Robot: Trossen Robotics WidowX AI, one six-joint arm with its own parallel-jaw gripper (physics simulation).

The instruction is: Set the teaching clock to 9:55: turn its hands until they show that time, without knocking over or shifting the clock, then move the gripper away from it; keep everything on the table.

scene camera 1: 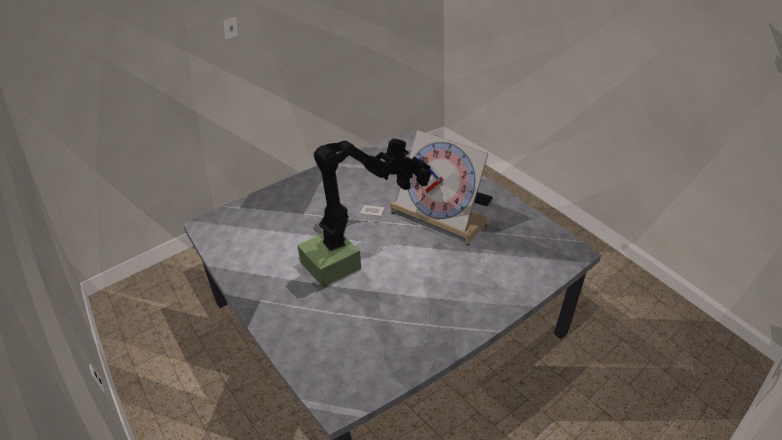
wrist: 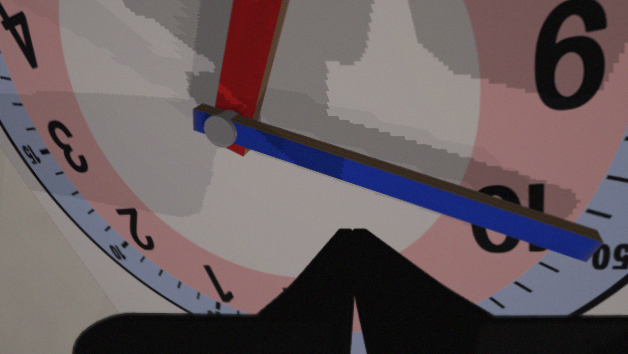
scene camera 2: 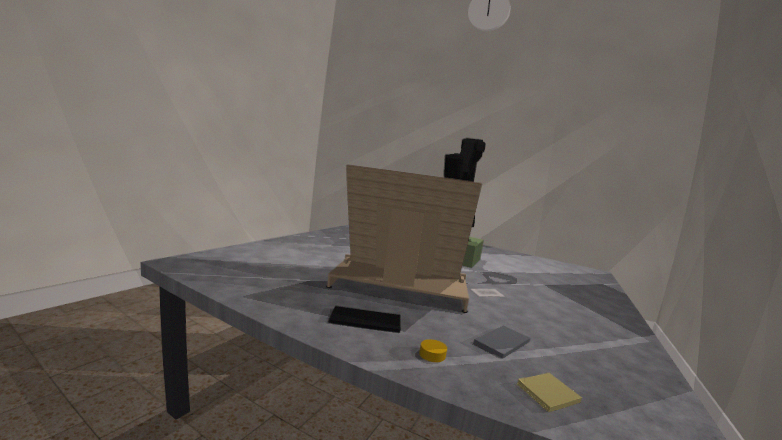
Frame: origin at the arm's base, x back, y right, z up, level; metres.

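Seen in the pictures: gripper, between the fingertips: (scene camera 1: 429, 167) (wrist: 351, 242) (scene camera 2: 427, 211); arm's base, origin of its link: (scene camera 1: 334, 243).
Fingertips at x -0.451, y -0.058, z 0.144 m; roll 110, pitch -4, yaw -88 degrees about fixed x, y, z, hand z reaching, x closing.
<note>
Offsets run from my fingertips to a thing's top centre. "pt": to the spot under its first point.
The teaching clock (scene camera 1: 451, 192) (scene camera 2: 412, 229) (wrist: 310, 215) stands upright on its wooden foot; scene camera 2 shows its back. Its blue minute hand {pt dx -0.019, dy -0.003, dz -0.026 m} (scene camera 1: 433, 171) (wrist: 400, 186) lies across the 10, its tip beside the 50 mark. Its red hour hand {dx -0.003, dy +0.026, dz -0.032 m} (scene camera 1: 433, 186) (wrist: 250, 55) points between 7 and 8 in scene camera 1. My gripper (scene camera 1: 425, 176) (wrist: 351, 242) is shut and empty, in front of the left part of the face. In the wrist view its fingertips are on the 11 and 12 side of the blue hand, with a gap; their distance from the face is unclear. The clock hides them in scene camera 2.
The arm stands on a green block (scene camera 1: 329, 262) (scene camera 2: 473, 252) left of the clock. A white card {dx +0.182, dy -0.155, dz -0.230 m} (scene camera 1: 372, 210) (scene camera 2: 487, 292) lies near it. Behind the clock lie a black bar {dx -0.237, dy -0.007, dz -0.223 m} (scene camera 1: 483, 198) (scene camera 2: 365, 319), an orange disc {dx -0.259, dy -0.180, dz -0.212 m} (scene camera 2: 433, 350), a grey slab {dx -0.108, dy -0.276, dz -0.221 m} (scene camera 2: 502, 340) and a yellow pad {dx -0.237, dy -0.391, dz -0.220 m} (scene camera 2: 549, 391).
</note>
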